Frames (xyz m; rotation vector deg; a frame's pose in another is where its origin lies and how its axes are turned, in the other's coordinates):
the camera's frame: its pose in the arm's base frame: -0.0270 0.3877 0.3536 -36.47 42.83 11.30
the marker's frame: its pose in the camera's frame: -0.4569 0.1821 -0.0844 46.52 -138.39 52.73
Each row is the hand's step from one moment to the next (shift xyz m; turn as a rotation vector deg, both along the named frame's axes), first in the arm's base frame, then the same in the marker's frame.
Working: the arm's base frame: its pose in the marker's frame: -0.6094 -0.5369 0.3312 -53.06 75.43 -63.81

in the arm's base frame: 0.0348 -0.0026 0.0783 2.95 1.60 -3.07
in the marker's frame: 0.0752 -0.0412 -0.0009 -3.11 -2.18 -2.50
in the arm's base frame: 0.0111 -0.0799 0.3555 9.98 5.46 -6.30
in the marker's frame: 0.3454 -0.0619 0.0988 -6.46 -7.73 -8.22
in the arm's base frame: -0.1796 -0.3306 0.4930 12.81 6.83 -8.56
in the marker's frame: 0.4729 0.0482 0.3983 -8.78 -9.92 -10.41
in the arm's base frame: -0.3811 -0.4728 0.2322 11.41 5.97 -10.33
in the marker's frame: 0.2149 0.2309 0.5685 -10.52 -8.63 -9.35
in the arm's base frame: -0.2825 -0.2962 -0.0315 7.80 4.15 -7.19
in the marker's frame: -0.0382 0.2026 0.3550 -7.31 -5.87 -6.47
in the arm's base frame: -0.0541 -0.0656 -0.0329 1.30 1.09 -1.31
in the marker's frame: -0.0348 0.0390 0.0747 -1.29 -0.87 -1.47
